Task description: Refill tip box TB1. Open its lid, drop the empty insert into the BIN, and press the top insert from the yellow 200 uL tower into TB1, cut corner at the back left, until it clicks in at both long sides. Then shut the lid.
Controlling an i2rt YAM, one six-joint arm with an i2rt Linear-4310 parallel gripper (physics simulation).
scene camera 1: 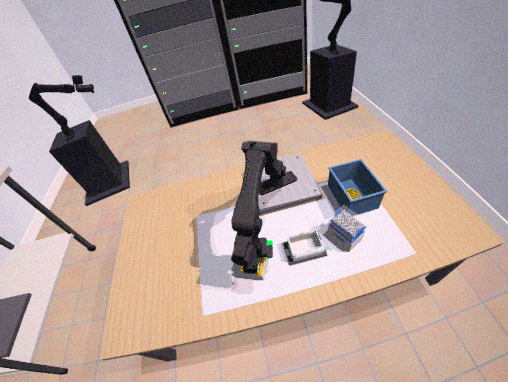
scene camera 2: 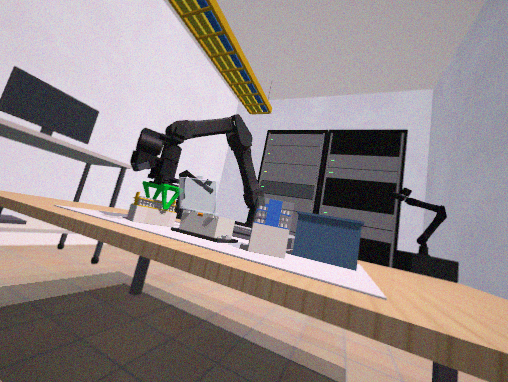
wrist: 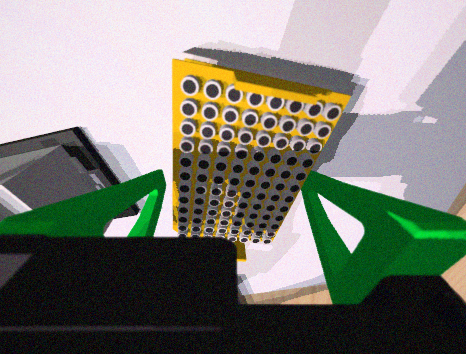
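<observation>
The yellow 200 uL tower (scene camera 1: 260, 266) (scene camera 2: 145, 215) (wrist: 250, 131) stands on the white mat, its top insert full of tips. My gripper (scene camera 2: 159, 202) (wrist: 233, 177) is open and empty; its green fingertips are on either side of the tower's top, low over it. I cannot tell if they touch it. In scene view 1 the arm hides most of the gripper. TB1 (scene camera 1: 306, 255) (scene camera 2: 200, 226) stands beside the tower, its inside empty, its clear lid (scene camera 2: 198, 196) open and upright. A yellow insert (scene camera 1: 353, 194) lies in the blue BIN (scene camera 1: 372, 201) (scene camera 2: 327, 242).
A blue tower (scene camera 1: 348, 224) (scene camera 2: 269, 241) with tips stands between TB1 and the BIN. The arm's grey base plate (scene camera 1: 302, 172) lies behind TB1. Part of a dark-edged tray (wrist: 77, 135) shows at the left of the wrist view. The table's front edge runs past the mat.
</observation>
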